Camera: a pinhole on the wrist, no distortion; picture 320 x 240 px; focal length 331.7 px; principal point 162.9 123.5 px. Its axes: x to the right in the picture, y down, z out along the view. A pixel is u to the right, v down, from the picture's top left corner.
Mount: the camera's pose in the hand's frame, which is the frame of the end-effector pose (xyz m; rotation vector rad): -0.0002 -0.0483 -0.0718 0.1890 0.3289 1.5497
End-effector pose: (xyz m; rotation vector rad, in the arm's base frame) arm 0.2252 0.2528 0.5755 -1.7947 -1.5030 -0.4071
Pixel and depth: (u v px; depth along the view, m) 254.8 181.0 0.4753
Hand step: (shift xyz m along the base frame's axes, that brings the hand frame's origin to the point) 0.0534 0.3259 -0.2553
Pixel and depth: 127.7 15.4 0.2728
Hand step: -0.0412 0.2361 0.0261
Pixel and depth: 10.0 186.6 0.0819
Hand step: -0.0737 0.0207 0.0252
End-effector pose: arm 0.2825 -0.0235 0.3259 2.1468 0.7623 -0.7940
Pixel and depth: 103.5 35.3 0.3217
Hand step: -0.0010 -0.0658 -0.2827
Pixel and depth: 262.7 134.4 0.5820
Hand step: 0.0924 -0.4172 -0.3089
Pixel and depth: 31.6 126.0 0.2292
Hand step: -0.0836 -0.0304 -0.1868
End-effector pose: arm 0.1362 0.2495 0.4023 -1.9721 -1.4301 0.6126
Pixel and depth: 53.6 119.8 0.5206
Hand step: -0.3562 0.2972 -0.1803
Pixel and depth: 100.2 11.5 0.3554
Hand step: -0.1442 0.2860 -0.1019
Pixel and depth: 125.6 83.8 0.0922
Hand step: -0.0299 0.0522 0.0271
